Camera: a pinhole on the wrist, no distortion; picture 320 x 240 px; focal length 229.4 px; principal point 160.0 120.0 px. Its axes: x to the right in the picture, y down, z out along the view. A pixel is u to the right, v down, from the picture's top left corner.
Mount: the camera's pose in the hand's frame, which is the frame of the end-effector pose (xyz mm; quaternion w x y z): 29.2 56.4 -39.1 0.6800 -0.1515 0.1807 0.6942
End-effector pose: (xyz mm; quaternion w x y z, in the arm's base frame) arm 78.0 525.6 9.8 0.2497 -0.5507 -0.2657 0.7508
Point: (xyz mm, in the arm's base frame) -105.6 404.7 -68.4
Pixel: 153.3 134.5
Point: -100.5 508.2 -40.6
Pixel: 48.8 78.0
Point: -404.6 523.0 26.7
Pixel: 26.5 86.8
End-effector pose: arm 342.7 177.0 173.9 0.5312 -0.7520 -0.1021 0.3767
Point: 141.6 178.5 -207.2
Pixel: 277.8 120.6
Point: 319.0 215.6 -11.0
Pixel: 211.5 30.6
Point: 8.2 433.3 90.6
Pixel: 38.2 178.0
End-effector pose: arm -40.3 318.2 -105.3 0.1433 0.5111 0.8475 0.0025
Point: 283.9 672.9 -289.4
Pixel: 282.3 18.2
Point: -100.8 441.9 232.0
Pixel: behind the camera
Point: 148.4 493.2 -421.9
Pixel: 135.2 60.9
